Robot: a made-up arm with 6 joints.
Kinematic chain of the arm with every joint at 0, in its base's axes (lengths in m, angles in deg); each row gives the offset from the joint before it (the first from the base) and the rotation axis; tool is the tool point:
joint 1: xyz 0 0 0.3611 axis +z
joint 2: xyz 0.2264 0 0 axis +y
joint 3: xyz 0 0 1.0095 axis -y
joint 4: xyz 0 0 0.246 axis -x
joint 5: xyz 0.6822 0 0 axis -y
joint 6: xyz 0.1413 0 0 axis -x
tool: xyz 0 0 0
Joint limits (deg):
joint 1: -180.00..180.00
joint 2: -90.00..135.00
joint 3: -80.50..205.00
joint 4: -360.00..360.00
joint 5: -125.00..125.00
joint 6: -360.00..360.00
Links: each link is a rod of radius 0.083 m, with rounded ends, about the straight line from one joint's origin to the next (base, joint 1, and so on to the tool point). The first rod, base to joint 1, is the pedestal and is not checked.
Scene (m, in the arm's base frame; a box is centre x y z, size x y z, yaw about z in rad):
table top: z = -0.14
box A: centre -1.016 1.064 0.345 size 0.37 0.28 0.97 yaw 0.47
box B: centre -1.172 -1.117 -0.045 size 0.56 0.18 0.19 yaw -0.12
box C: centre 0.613 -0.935 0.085 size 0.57 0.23 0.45 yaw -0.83
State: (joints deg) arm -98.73 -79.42 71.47 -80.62 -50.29 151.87
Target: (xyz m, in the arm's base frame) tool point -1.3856 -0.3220 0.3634
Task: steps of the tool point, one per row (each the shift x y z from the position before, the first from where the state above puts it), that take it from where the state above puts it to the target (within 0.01 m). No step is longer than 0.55 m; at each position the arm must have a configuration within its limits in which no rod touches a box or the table.
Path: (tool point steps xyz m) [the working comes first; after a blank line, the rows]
Joints at the target: 18.09 -69.56 120.21 -81.26 -62.76 151.87
Straight joint move there: touches box A.

1: -0.3498 -0.0548 0.3632
2: -0.2905 -0.2092 0.3413
3: -0.1654 -0.3260 0.2998
4: 0.0020 -0.3770 0.2383
5: -0.3654 0.0852 -0.2382
6: -0.3385 -0.0950 -0.3122
7: -0.2306 -0.2393 -0.3534
8: -0.0748 -0.3138 -0.3606
9: 0.0859 -0.3097 -0.3377

